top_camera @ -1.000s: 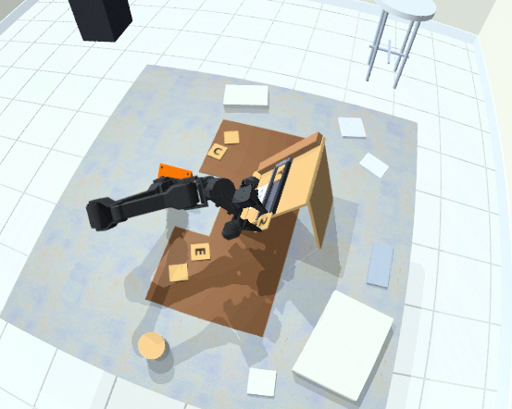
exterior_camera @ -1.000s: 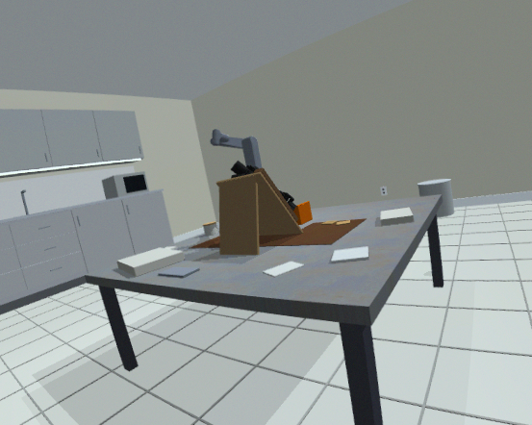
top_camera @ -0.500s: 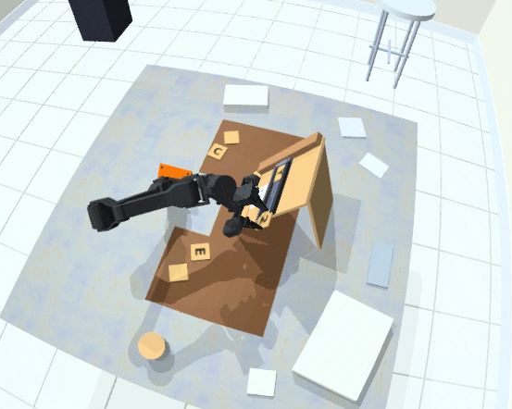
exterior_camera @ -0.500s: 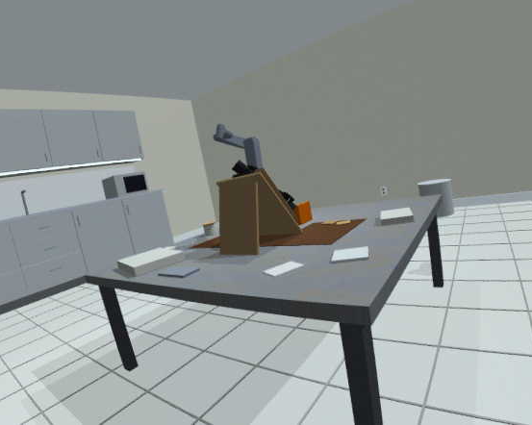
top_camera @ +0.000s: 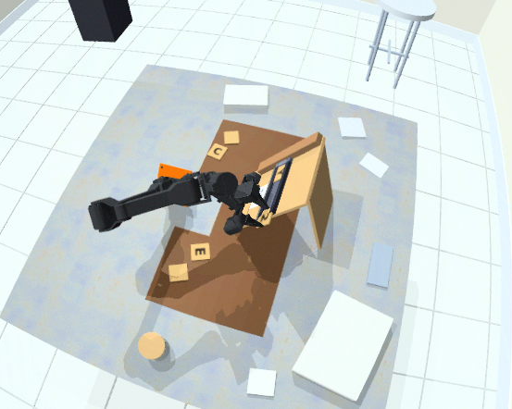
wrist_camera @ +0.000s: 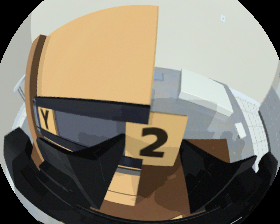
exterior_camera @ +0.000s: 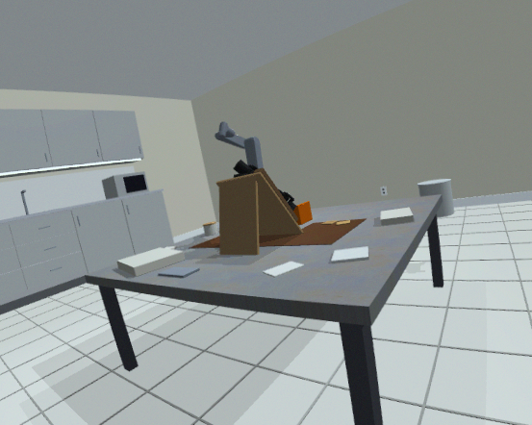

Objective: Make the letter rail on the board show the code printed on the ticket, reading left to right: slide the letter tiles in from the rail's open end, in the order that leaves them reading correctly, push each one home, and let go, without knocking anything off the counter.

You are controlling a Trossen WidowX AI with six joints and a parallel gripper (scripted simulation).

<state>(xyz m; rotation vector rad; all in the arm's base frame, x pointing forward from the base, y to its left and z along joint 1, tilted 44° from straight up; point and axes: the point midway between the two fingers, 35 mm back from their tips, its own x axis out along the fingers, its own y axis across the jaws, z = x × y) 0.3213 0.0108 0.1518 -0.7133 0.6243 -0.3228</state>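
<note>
The white ticket is 40 mm behind my gripper tip, 110 mm to the left of it and 80 mm below it. Round my gripper tip: grey card 400 mm ahead, 160 mm below; then white box 310 mm ahead, 290 mm to the right, 150 mm below; then brown mat 140 mm behind, 90 mm to the left, 170 mm below.
</note>
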